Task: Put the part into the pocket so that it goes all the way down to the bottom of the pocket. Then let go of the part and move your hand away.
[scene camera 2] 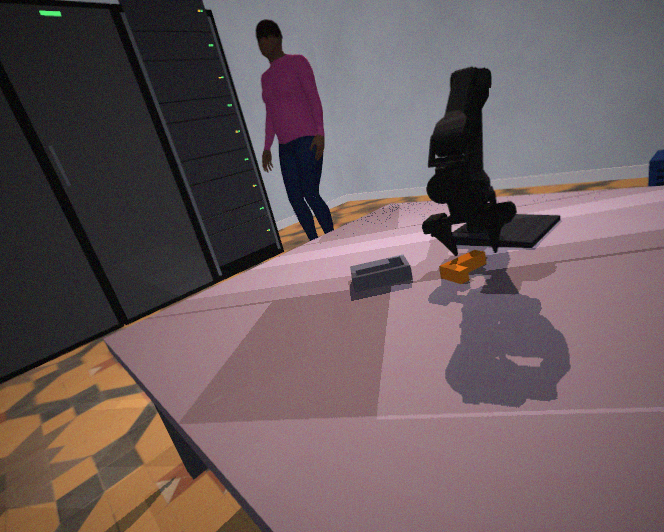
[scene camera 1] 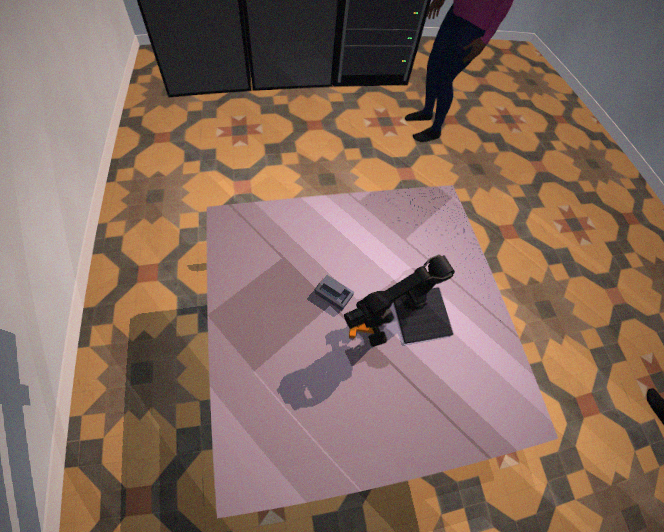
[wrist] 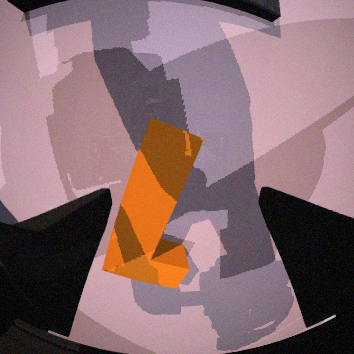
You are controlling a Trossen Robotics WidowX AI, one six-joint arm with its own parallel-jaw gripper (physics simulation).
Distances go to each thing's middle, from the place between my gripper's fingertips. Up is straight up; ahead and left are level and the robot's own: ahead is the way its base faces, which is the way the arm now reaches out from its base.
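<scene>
I find the orange L-shaped block [scene camera 2: 457, 270] 2 cm ahead of my hand, 3 cm to the right of it and 2 cm below it. The grey pocket block [scene camera 1: 332, 291] is also 2 cm below my hand, but it sits 7 cm ahead of it and 21 cm to the right of it.
</scene>
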